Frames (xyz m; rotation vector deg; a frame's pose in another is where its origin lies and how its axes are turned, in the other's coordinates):
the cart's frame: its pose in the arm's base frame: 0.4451 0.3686 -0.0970 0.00 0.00 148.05
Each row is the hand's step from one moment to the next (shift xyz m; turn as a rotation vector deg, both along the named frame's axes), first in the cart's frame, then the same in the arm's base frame.
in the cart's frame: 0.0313 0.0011 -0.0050 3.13 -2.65 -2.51
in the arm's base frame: -0.0271 0.0156 -0.0050 -1.25 3.90 -2.51
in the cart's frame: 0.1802 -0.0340 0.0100 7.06 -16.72 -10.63
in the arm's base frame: -0.1349 0.1242 0.0100 2.86 17.92 -10.63
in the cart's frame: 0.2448 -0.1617 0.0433 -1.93 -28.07 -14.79
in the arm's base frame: -0.1221 0.2667 0.0433 16.49 22.80 -14.79
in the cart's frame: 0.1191 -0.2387 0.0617 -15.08 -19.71 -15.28
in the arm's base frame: 0.0253 0.2656 0.0617 23.23 8.74 -15.28
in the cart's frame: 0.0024 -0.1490 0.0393 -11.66 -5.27 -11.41
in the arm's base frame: 0.0768 0.1277 0.0393 12.68 -1.70 -11.41
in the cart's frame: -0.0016 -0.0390 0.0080 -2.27 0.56 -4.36
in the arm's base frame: 0.0220 0.0322 0.0080 1.63 -1.68 -4.36
